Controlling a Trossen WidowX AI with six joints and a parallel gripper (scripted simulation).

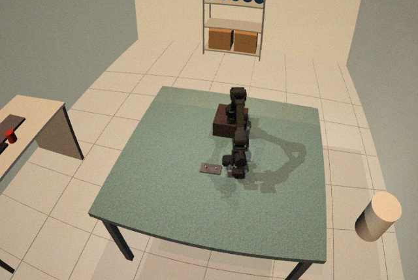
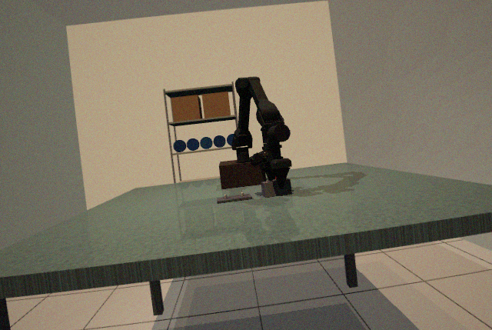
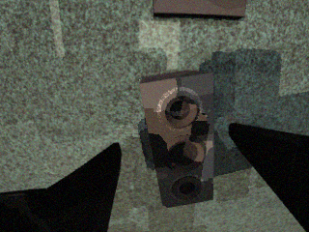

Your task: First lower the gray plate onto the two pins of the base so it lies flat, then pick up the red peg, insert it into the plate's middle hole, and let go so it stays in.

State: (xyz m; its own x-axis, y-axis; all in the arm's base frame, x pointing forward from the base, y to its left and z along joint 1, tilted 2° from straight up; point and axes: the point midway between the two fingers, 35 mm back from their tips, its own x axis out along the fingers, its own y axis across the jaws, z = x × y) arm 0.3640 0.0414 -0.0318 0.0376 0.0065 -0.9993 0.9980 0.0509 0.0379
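Now: the gray plate 10 mm above my gripper tip. Round my gripper tip: red peg (110 mm behind, 40 mm to the left, 10 mm above); then base (150 mm to the right, 30 mm behind, 20 mm below).
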